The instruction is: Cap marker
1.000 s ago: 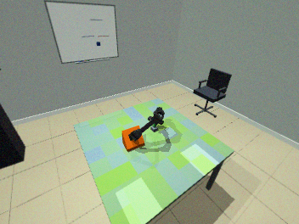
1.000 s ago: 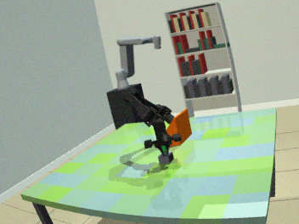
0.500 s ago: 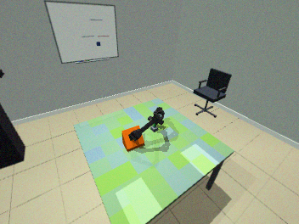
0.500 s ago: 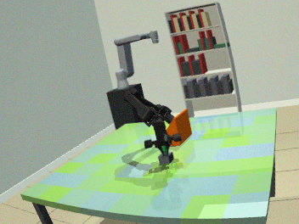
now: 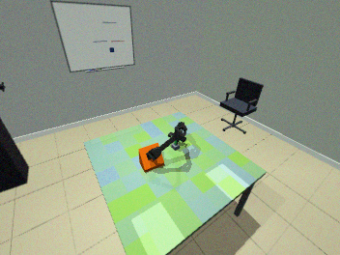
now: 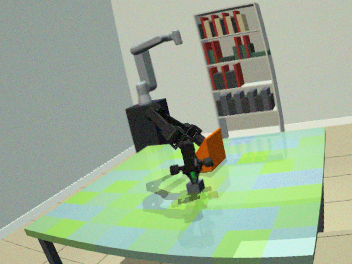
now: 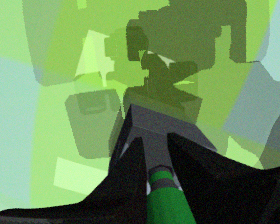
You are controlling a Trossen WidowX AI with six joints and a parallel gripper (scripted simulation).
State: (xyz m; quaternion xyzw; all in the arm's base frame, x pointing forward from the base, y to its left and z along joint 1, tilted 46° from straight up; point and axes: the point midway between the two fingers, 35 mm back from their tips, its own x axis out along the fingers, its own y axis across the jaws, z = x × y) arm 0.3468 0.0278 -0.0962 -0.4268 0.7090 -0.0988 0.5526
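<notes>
My gripper tip is now 5 cm below the green marker cap, 2 cm past it and 1 cm to the left of it. Also, from my gripper tip: holder block (2 cm to the right, 2 cm below, 2 cm behind).
</notes>
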